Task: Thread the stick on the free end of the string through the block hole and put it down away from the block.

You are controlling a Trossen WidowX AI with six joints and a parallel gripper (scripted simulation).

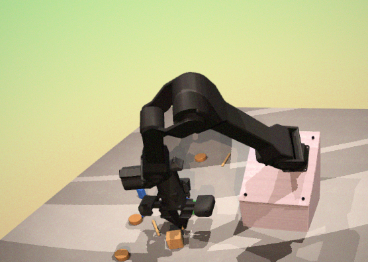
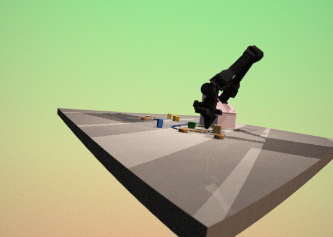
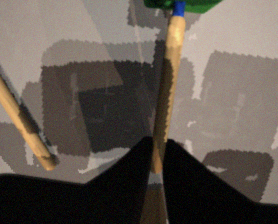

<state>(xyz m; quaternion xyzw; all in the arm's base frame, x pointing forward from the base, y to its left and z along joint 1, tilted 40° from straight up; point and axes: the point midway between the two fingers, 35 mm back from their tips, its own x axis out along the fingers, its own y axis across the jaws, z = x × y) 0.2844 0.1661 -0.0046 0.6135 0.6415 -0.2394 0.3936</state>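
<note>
The tan cube lies 10 mm behind my gripper tip, 60 mm to the left of it and 10 mm above it. Round my gripper tip: round wooden button (160 mm ahead); thin wooden stick (10 mm ahead, 40 mm to the right, 10 mm above); green block (20 mm ahead, 80 mm to the right, 10 mm above).
</note>
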